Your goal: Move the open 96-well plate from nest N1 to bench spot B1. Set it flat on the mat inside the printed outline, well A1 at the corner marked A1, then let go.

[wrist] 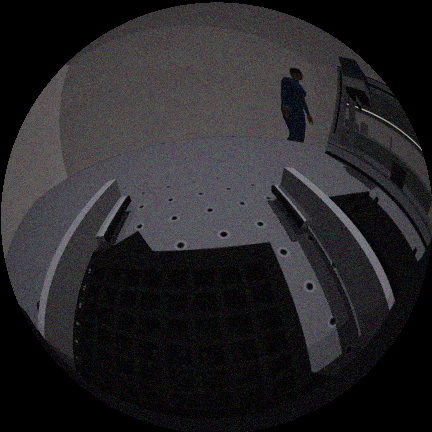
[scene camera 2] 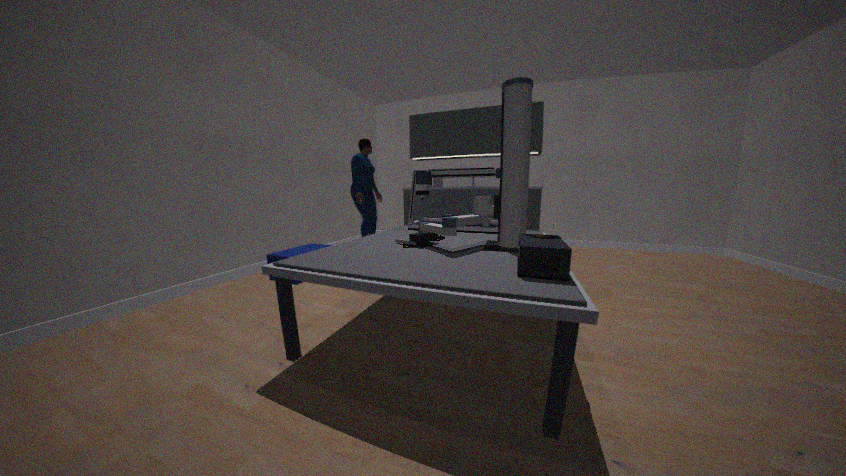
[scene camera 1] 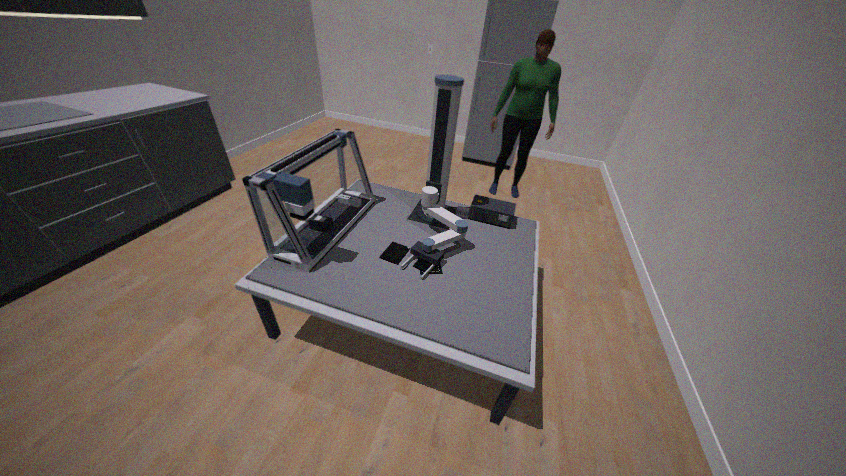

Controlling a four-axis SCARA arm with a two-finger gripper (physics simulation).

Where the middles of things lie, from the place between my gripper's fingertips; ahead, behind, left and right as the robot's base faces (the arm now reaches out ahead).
Now: hand 120 mm past the black well plate [wrist: 213, 332], 40 mm to the right of it and 10 mm above it. Also, from my hand: black mat with white printed outline [wrist: 134, 242] 120 mm behind, 70 mm to the left, 20 mm below.
